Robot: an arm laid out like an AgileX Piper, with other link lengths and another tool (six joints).
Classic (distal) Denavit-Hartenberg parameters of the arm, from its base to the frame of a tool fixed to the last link. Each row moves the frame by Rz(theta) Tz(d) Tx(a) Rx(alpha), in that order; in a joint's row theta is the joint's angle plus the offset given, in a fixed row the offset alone. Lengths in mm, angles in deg.
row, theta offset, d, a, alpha
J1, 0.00, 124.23, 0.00, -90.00
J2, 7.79, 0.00, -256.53, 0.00
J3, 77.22, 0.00, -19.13, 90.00
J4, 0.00, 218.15, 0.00, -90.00
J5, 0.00, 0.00, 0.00, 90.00
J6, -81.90, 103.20, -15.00, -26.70
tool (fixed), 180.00, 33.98, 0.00, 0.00
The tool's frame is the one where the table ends.
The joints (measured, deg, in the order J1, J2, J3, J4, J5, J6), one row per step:
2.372 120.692 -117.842 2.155 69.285 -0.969
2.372 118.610 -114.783 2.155 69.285 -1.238
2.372 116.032 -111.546 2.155 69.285 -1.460
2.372 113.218 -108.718 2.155 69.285 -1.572
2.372 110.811 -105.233 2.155 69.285 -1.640
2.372 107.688 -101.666 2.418 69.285 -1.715
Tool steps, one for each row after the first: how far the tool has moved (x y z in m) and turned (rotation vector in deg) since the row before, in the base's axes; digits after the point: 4 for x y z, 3 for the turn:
-0.0092 -0.0004 0.0013 -0.142 0.962 0.249
-0.0107 -0.0005 0.0037 -0.108 0.647 0.206
-0.0107 -0.0005 0.0067 -0.041 0.008 0.104
-0.0114 -0.0005 0.0006 -0.068 1.074 0.064
-0.0134 0.0000 0.0045 0.219 0.451 0.067

